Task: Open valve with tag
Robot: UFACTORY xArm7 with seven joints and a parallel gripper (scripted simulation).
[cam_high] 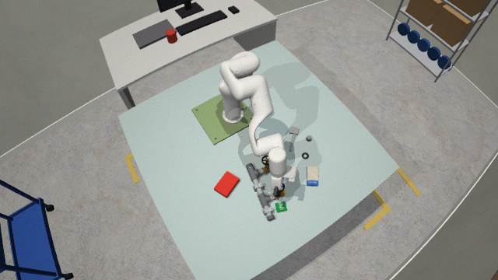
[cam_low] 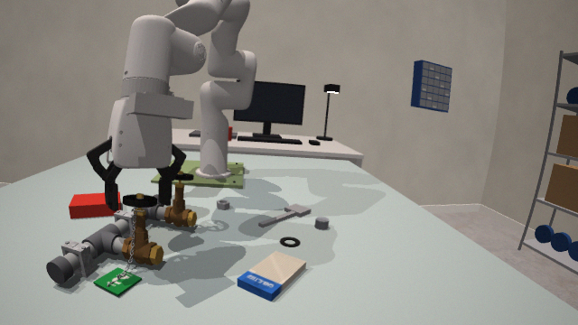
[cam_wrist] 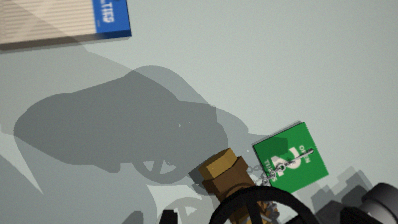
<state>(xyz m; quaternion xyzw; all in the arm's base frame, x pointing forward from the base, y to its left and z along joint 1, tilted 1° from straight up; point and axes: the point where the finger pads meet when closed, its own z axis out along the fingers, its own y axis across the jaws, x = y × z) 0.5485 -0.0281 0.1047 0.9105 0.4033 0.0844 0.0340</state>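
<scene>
My gripper is now 100 mm above the green tag, 80 mm short of it and 20 mm to the left of it. Also, from my hand: box 220 mm to the left, 100 mm below, 10 mm ahead; then nut 280 mm behind, 100 mm to the left, 100 mm below; then red block 200 mm to the right, 170 mm behind, 90 mm below.
</scene>
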